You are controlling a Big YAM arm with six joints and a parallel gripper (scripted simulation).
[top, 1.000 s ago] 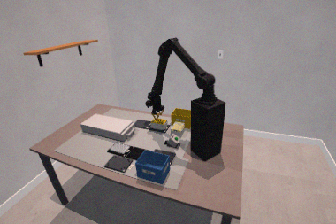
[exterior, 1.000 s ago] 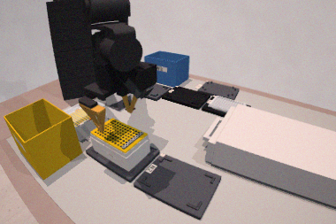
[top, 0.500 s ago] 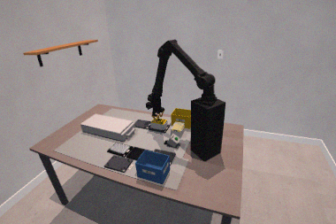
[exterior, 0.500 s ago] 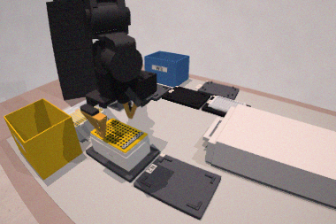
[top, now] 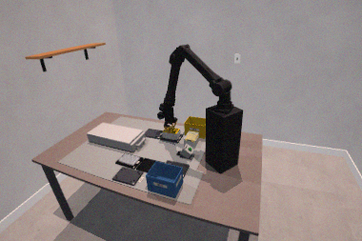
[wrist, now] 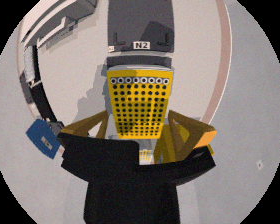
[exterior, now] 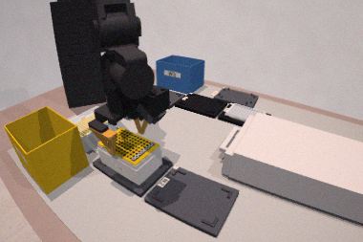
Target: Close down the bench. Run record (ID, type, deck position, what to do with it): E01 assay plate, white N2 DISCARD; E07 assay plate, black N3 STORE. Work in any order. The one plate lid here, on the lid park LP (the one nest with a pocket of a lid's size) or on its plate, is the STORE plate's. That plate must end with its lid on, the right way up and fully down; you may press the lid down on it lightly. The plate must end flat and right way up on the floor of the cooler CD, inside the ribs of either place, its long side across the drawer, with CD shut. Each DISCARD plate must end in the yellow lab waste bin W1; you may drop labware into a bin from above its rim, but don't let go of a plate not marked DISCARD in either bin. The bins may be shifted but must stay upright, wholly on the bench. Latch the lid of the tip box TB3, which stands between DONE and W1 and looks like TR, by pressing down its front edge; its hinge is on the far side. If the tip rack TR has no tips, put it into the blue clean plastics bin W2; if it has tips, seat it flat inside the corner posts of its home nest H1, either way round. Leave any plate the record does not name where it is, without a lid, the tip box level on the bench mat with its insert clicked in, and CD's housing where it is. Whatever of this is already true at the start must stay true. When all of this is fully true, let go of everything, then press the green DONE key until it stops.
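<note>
The tip rack TR lies 2 cm below my hand and 1 cm to the right of it. From my hand the other things lie so: DONE key block: 24 cm behind, 15 cm to the left, 3 cm below; yellow bin W1: 16 cm to the right, 15 cm behind, 4 cm below; plate lid: 25 cm ahead, 24 cm to the left, 5 cm below.
</note>
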